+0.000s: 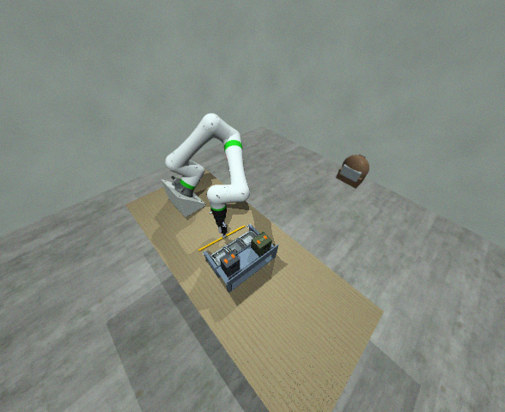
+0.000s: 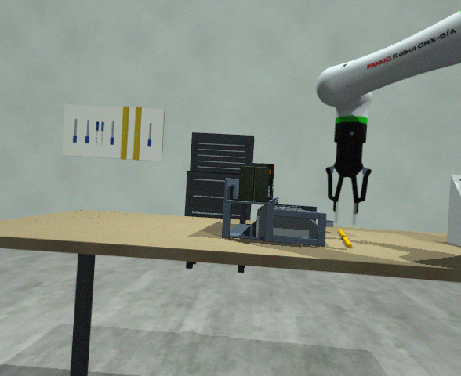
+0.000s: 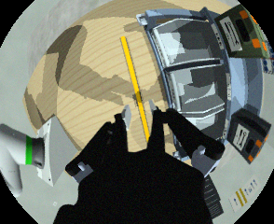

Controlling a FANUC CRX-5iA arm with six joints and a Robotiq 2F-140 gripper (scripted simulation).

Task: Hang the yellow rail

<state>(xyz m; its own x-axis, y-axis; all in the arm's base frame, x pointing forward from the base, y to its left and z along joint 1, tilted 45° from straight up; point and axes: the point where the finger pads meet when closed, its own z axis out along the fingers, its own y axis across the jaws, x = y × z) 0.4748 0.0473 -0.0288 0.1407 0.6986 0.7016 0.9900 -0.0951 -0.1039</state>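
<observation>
My hand is 70 mm above the yellow rail.
</observation>
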